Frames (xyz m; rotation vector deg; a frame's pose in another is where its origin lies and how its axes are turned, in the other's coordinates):
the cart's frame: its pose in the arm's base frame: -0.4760 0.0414 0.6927 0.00 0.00 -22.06
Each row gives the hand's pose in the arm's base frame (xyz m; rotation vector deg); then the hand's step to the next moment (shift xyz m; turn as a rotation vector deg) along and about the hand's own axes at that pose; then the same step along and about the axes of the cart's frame.
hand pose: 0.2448 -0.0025 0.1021 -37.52 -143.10 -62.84
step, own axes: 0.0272 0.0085 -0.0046 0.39 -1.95 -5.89
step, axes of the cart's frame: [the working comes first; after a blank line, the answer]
step, axes of the arm's base frame: -0.0177 0.0091 0.0209 -0.68 -5.50 2.82

-0.0198 0.0018 0.0209 1.43 -5.35 2.82
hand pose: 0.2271 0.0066 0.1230 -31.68 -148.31 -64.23
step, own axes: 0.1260 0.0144 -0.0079 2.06 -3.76 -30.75
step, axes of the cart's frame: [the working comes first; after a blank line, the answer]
step, axes of the arm's base frame: -0.1053 0.0331 0.0630 -0.73 -24.65 18.86

-0.1100 -0.0089 0.0630 8.58 -23.12 18.86
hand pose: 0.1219 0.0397 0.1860 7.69 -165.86 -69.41
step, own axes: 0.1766 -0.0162 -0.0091 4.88 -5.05 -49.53
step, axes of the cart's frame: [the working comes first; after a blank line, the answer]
step, axes of the arm's base frame: -0.1744 -0.0317 -0.0108 -2.80 -39.13 31.05

-0.1497 -0.0949 -0.0108 12.10 -37.31 31.05
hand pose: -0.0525 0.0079 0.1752 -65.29 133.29 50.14
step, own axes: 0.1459 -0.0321 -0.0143 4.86 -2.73 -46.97
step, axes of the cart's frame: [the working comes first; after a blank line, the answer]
step, axes of the arm's base frame: -0.0606 -0.1057 -0.0877 -4.45 -36.26 30.04

-0.0165 -0.1207 -0.0877 9.49 -35.28 30.04
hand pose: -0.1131 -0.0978 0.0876 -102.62 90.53 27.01
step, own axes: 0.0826 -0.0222 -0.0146 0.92 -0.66 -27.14
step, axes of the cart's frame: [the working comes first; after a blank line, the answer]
step, axes of the arm's base frame: 0.0349 -0.0688 -0.0397 -3.82 -19.62 18.39

0.0582 -0.0507 -0.0397 3.83 -19.62 18.39
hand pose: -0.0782 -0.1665 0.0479 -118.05 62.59 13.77
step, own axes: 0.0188 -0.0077 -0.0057 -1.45 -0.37 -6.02
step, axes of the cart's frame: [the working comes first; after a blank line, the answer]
step, axes of the arm's base frame: 0.0164 -0.0132 -0.0010 -1.69 -3.25 5.01

0.0202 -0.0061 -0.0010 -0.35 -3.65 5.01
